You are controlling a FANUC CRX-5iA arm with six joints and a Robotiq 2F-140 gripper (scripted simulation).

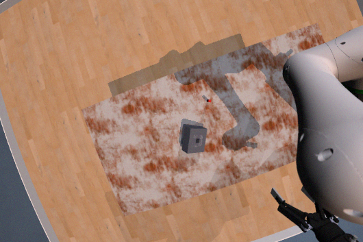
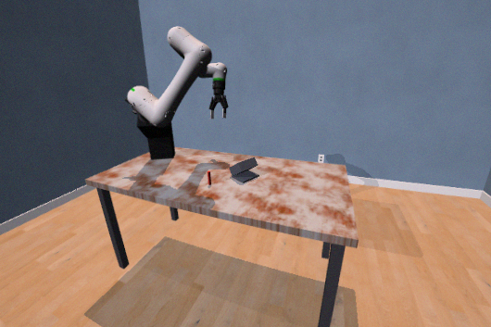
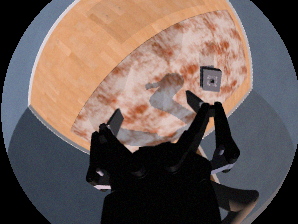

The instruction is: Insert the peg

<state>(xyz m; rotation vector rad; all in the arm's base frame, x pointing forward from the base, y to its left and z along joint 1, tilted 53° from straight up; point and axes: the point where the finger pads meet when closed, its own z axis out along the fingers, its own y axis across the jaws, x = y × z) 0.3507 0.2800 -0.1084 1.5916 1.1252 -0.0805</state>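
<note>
Now: the red peg 120 mm ahead of my hand, 450 mm to the right of it and 270 mm below it.
</note>
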